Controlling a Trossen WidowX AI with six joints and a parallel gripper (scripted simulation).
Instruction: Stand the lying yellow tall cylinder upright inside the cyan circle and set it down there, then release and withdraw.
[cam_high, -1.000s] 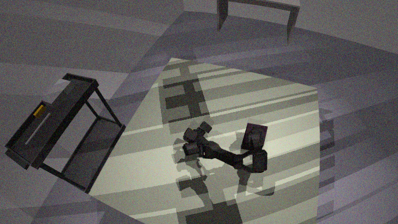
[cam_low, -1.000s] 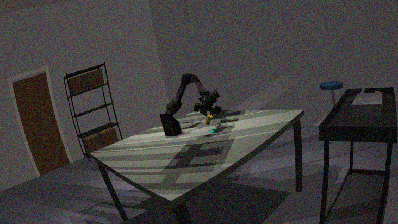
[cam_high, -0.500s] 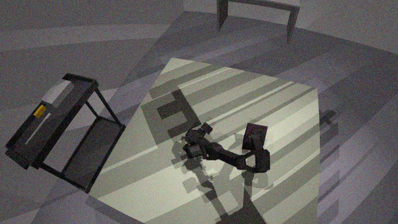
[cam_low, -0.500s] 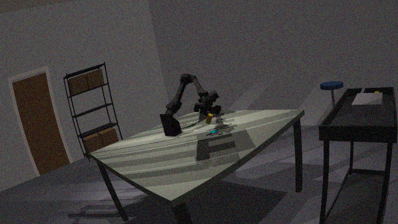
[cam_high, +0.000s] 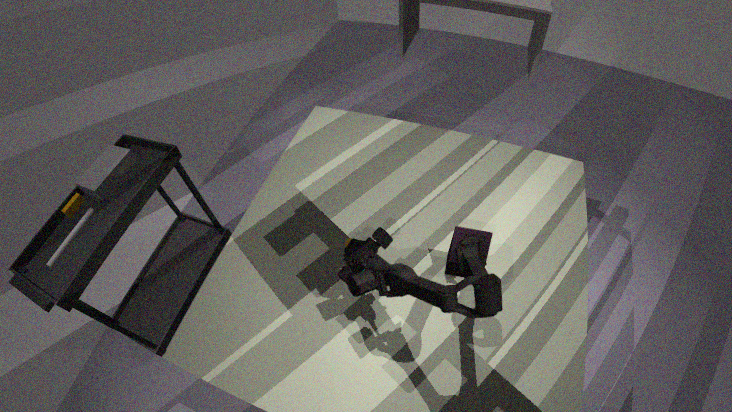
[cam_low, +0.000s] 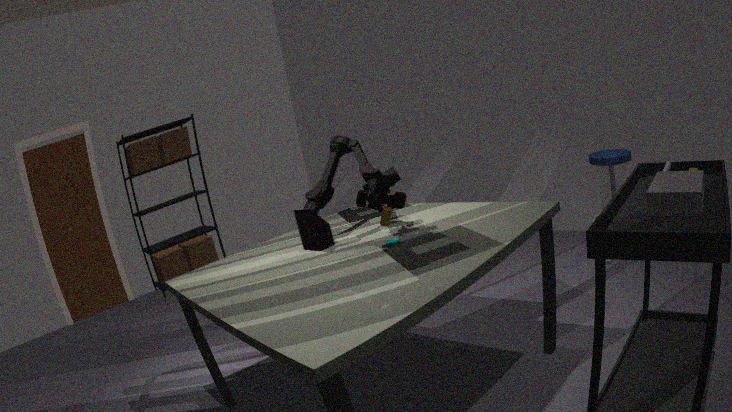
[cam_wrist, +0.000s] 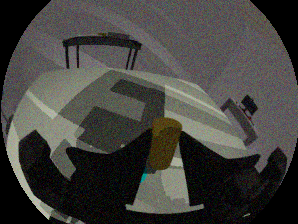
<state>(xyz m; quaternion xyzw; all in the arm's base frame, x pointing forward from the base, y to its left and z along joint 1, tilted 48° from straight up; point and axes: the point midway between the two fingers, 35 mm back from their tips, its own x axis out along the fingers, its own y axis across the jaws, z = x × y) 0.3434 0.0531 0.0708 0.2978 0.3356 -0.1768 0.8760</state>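
Right now the cyan circle is 2 cm behind my gripper tip, 3 cm to the left of it and 13 cm below it. From my gripper tip the other things lie so: yellow tall cylinder: 1 cm behind, 2 cm below.
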